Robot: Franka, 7 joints.
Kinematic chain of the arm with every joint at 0, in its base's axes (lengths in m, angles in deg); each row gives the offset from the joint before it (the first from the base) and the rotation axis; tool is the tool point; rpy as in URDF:
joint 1: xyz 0 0 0.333 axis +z
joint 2: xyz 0 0 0 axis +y
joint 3: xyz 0 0 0.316 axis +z
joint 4: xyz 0.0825 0 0 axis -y
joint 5: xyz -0.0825 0 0.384 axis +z
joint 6: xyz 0 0 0 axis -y
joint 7: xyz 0.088 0 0 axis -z
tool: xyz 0 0 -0.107 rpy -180 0 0
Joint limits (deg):
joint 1: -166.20..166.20
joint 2: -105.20..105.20
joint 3: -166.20..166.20
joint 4: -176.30..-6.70
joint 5: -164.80..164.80
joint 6: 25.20..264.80
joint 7: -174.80..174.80
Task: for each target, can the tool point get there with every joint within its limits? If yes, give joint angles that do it. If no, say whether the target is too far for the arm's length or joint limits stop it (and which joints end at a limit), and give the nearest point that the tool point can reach.
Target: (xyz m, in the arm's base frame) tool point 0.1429 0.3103 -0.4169
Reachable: no: joint limits stop it (at a limit: joint 2) | nearest point 0.1405 0.3050 -0.3582 | short by 0.059 m
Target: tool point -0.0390 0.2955 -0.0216
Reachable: yes | joints 27.48 69.57 44.26 -150.66 36.11 183.95 88.61
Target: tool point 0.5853 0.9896 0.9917
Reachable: no: too far | nearest point 0.3789 0.6407 0.7595 | short by 0.467 m
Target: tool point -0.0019 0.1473 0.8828
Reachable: yes | joints -83.34 -81.94 -7.53 -100.93 42.22 76.58 123.72
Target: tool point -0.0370 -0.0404 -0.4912
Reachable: no: joint limits stop it (at a limit: joint 2) | nearest point -0.0742 -0.0810 -0.3317 | short by 0.169 m
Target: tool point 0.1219 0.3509 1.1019
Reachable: yes | joints -120.83 -35.61 -16.25 -20.07 60.18 154.85 109.83
